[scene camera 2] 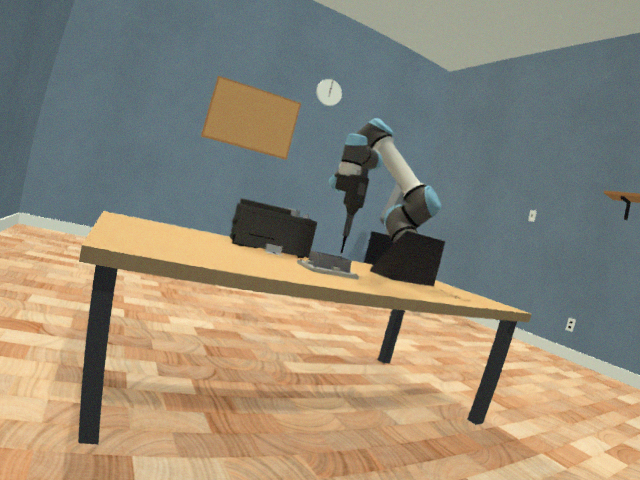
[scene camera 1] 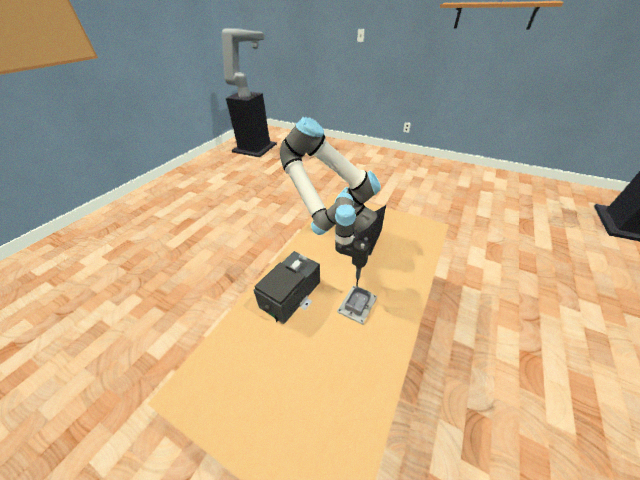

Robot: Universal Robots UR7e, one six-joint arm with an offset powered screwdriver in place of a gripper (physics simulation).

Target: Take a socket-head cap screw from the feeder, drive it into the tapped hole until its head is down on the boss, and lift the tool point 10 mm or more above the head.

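My screwdriver (scene camera 1: pixel 357 284) (scene camera 2: pixel 341 251) points down, its thin tip at the far side of the grey housing with the boss (scene camera 1: pixel 357 301) (scene camera 2: pixel 329 261). In scene camera 2 the tip shows just above the housing's top edge; whether it touches anything is too small to tell. The housing sits on a light flanged plate on the table. The tapped hole and any screw at the tip or in the boss are too small to make out. The black screw feeder (scene camera 1: pixel 281 283) (scene camera 2: pixel 273 227) stands beside the housing, with a small light outlet plate (scene camera 1: pixel 306 303) (scene camera 2: pixel 273 249) on its near side.
The table (scene camera 1: pixel 289 392) (scene camera 2: pixel 170 242) carries the feeder, the housing and the arm's black base mount (scene camera 2: pixel 410 258). A grey arm on a black pedestal (scene camera 1: pixel 249 124) stands on the floor by the far wall. Another black pedestal (scene camera 1: pixel 626 209) shows at the right edge.
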